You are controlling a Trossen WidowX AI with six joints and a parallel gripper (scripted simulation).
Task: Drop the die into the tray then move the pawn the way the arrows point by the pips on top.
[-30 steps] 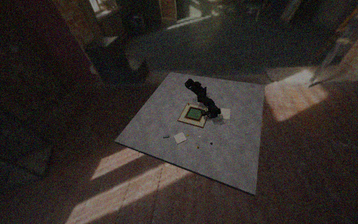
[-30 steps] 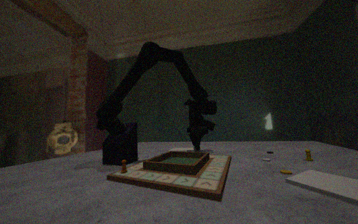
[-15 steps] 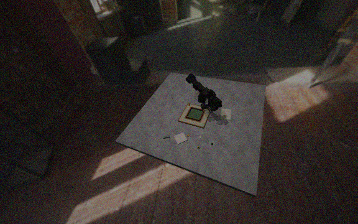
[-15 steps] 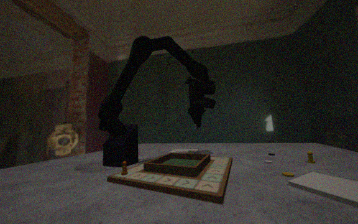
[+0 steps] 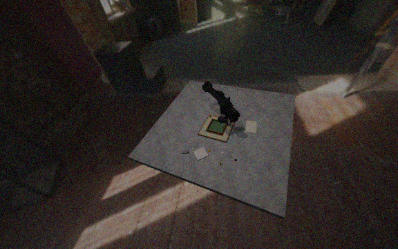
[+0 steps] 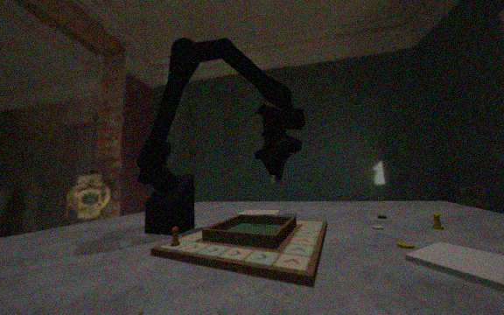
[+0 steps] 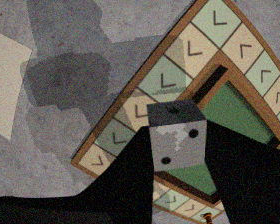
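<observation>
My gripper tip is now 12 cm to the left of the green dice tray, 12 cm above it and 3 cm past it. Also, from my gripper tip: white card: 18 cm to the left, 13 cm behind, 12 cm below; then grey die: right at my gripper tip; then yellow pawn: 35 cm ahead, 11 cm below, 2 cm to the left.
</observation>
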